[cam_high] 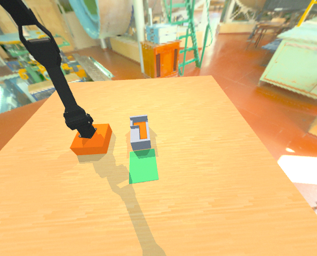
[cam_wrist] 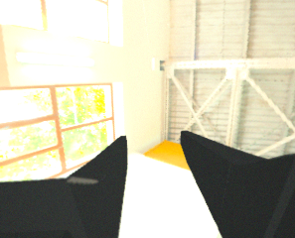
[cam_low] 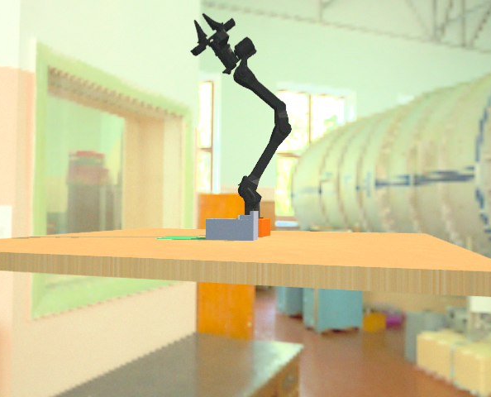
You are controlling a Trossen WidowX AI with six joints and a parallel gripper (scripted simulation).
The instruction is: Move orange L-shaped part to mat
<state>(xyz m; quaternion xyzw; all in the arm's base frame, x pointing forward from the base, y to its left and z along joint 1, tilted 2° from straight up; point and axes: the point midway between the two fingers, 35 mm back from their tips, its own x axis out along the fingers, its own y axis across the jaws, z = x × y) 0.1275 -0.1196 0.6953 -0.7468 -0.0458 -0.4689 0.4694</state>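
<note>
Right now the orange L-shaped part is 73 cm below my gripper tip, 20 cm to the left of it and 8 cm ahead of it. Also, from my gripper tip: green mat 79 cm below, 12 cm ahead, 4 cm to the left.
</note>
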